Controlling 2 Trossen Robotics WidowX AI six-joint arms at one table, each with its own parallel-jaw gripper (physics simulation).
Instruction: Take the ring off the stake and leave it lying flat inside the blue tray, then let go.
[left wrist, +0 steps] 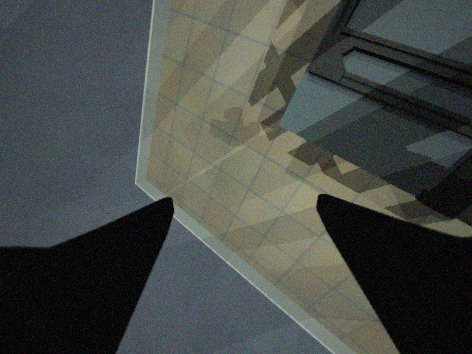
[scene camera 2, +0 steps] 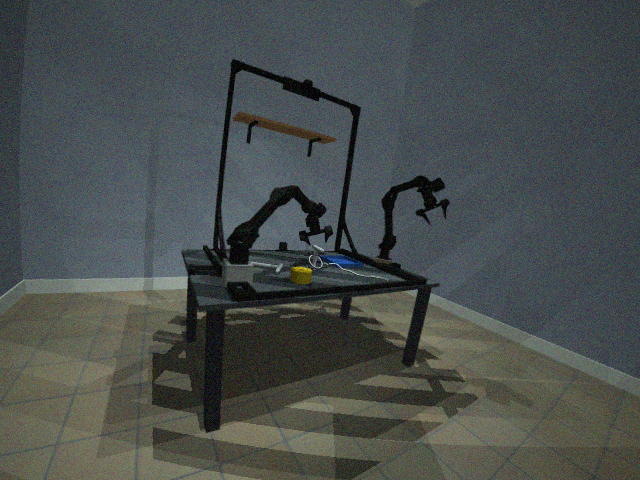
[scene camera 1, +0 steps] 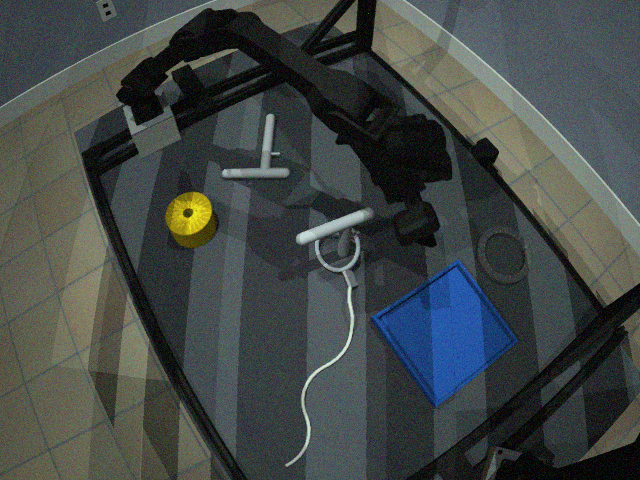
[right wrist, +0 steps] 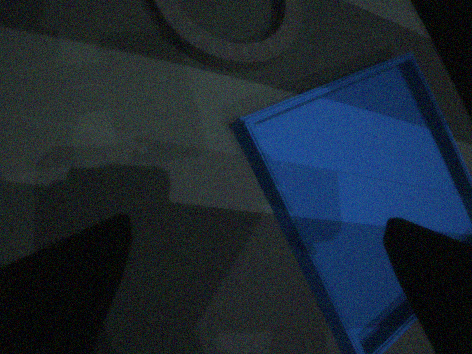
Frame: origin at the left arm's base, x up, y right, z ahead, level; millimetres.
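Seen in the pictures: left gripper, fingertip midpoint: [left wrist: 245, 202] [scene camera 2: 437, 221]; right gripper, fingertip midpoint: [scene camera 2: 318, 243] [right wrist: 260, 229]; left arm's base, link origin: [scene camera 2: 383, 258]; right arm's base, link origin: [scene camera 2: 238, 261] [scene camera 1: 147, 110].
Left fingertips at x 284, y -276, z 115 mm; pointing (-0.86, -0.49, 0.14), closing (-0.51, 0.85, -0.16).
Pixels of each thing's top centre, then the offset from my left fingertips to it. "pt": a spot on its surface instead.
- white cord, surface spot: [scene camera 1: 304, 397] pt dx -325, dy +315, dz +261 mm
- blue tray, top centre: [right wrist: 398, 187] [scene camera 1: 450, 329] [scene camera 2: 341, 259] dx -308, dy +502, dz +75 mm
- yellow cylinder, top centre: [scene camera 1: 188, 212] [scene camera 2: 301, 269] dx -280, dy +529, dz +574 mm
- second pale T-shaped piece, surface spot: [scene camera 1: 267, 139] pt dx -311, dy +754, dz +522 mm
- dark round band, surface spot: [right wrist: 240, 51] [scene camera 1: 483, 258] pt dx -316, dy +658, dz +48 mm
A pale ring [scene camera 1: 338, 269] [scene camera 2: 309, 262] is around the stake's post below its white crossbar [scene camera 1: 334, 225] [scene camera 2: 317, 248]; the bar hides part of the ring. A white cord [scene camera 1: 305, 397] trails from the ring's tab over the table. The blue tray [scene camera 1: 457, 330] [scene camera 2: 341, 259] [right wrist: 310, 150] is empty, right of and below the ring in scene camera 1. My right gripper [scene camera 1: 416, 224] [scene camera 2: 317, 242] [right wrist: 260, 229] is open and empty, above the table near the stake and tray. My left gripper [scene camera 2: 437, 220] [left wrist: 245, 202] is open and empty, high up and away from the ring.
A yellow cylinder [scene camera 1: 191, 219] [scene camera 2: 300, 275] stands left of the stake. A second pale T-shaped piece [scene camera 1: 267, 139] lies behind it. A dark round band [scene camera 1: 483, 258] [right wrist: 240, 51] lies beside the tray. Black rails edge the table; a frame with a wooden shelf [scene camera 2: 284, 128] rises behind.
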